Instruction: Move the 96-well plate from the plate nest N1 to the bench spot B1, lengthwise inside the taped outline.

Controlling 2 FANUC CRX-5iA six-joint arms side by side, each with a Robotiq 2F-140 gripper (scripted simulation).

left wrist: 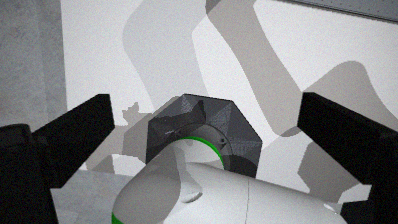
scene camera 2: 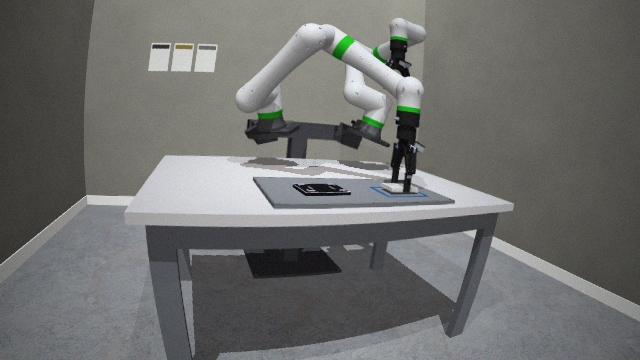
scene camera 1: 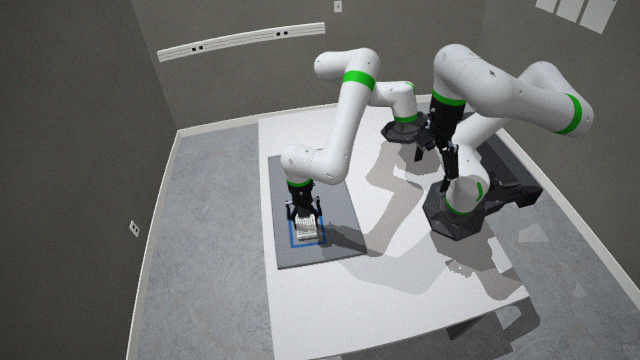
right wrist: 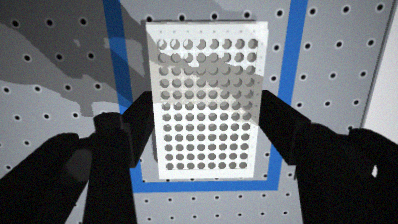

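Note:
Left gripper (scene camera 1: pixel 430 174), (left wrist: pixel 206 110). Right gripper (right wrist: pixel 206 106). White 96-well plate (right wrist: pixel 201 132); out of frame in the left wrist view.

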